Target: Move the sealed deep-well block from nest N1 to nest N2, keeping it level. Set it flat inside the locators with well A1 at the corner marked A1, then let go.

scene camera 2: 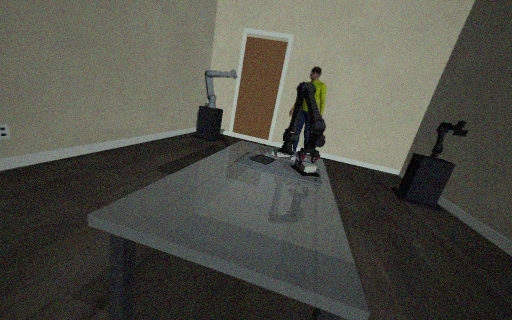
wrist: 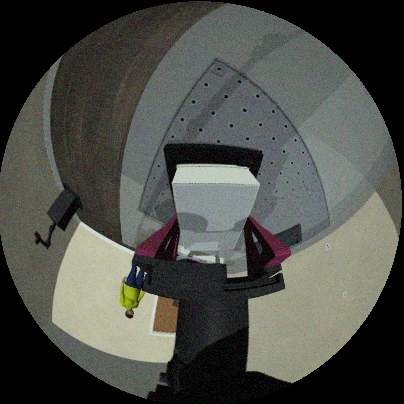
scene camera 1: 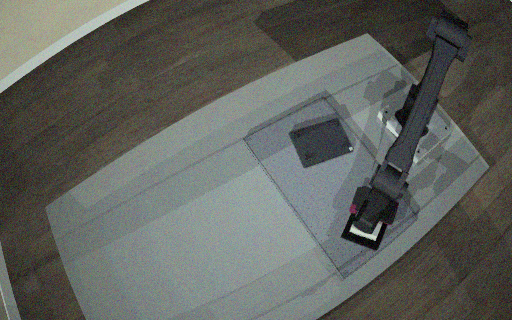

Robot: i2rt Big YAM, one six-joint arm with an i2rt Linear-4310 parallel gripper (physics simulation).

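Places are measured from the arm's base along level axes (x ahead, y left, z up), in millimetres.
Pixels of known places: gripper, fingertip midpoint: (scene camera 2: 306,164) (wrist: 212,215); arm's base, link origin: (scene camera 2: 285,152).
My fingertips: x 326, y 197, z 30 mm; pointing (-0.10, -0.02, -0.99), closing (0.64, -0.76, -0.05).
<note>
Ahead of a thing's pixels: the offset from my fingertips to its top centre.
The sealed deep-well block @(dy -3, dx -6, dz +25 mm) (scene camera 1: 366,232) (scene camera 2: 308,168) (wrist: 214,195) is a white box with a flat top. It sits level on a black nest @(dy -1, dx -8, dz -32 mm) (scene camera 1: 362,242) (scene camera 2: 298,170) (wrist: 210,153) at the near right corner of the perforated plate @(dy -157, dx +22, dz -49 mm) (scene camera 1: 299,187) (wrist: 241,109). My gripper (scene camera 1: 373,212) (scene camera 2: 308,157) (wrist: 212,215) stands straight over it, its magenta fingers shut on the block's two sides. A second, dark grey nest @(dy -284, dx -2, dz -32 mm) (scene camera 1: 321,141) (scene camera 2: 262,159) (wrist: 290,235) with a small white corner mark lies empty farther along the plate.
My arm's base (scene camera 1: 391,125) stands at the table's right edge beside the plate. A person in a yellow shirt (scene camera 2: 319,92) stands behind the table. Another grey arm on a black pedestal (scene camera 2: 209,120) stands by the door.
</note>
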